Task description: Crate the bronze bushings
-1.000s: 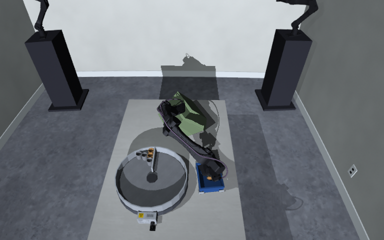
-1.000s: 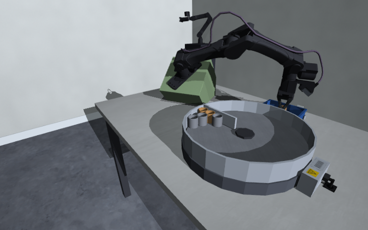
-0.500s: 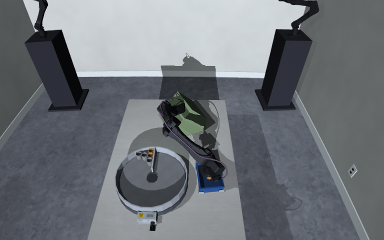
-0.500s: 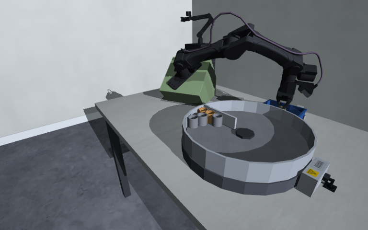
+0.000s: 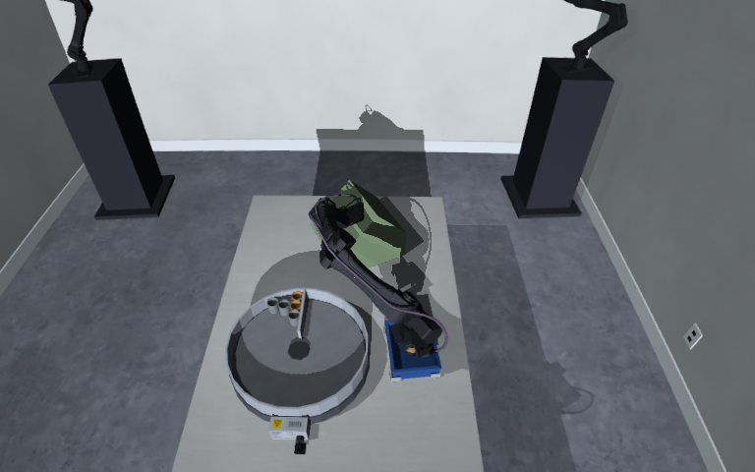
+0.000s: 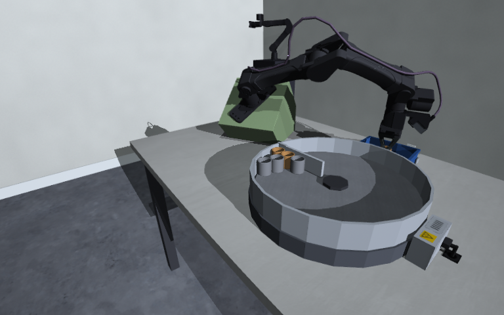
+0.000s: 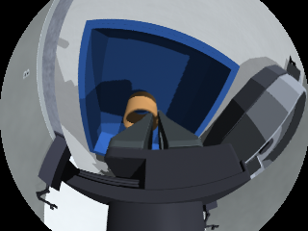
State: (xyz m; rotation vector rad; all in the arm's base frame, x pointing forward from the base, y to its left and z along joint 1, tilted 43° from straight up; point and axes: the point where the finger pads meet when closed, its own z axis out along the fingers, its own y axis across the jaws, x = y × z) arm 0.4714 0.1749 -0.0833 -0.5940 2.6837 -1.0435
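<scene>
Right now my hand is 1 cm to the right of the blue crate and 2 cm above it. Round my hand: turntable (33 cm to the right, 1 cm above).
</scene>
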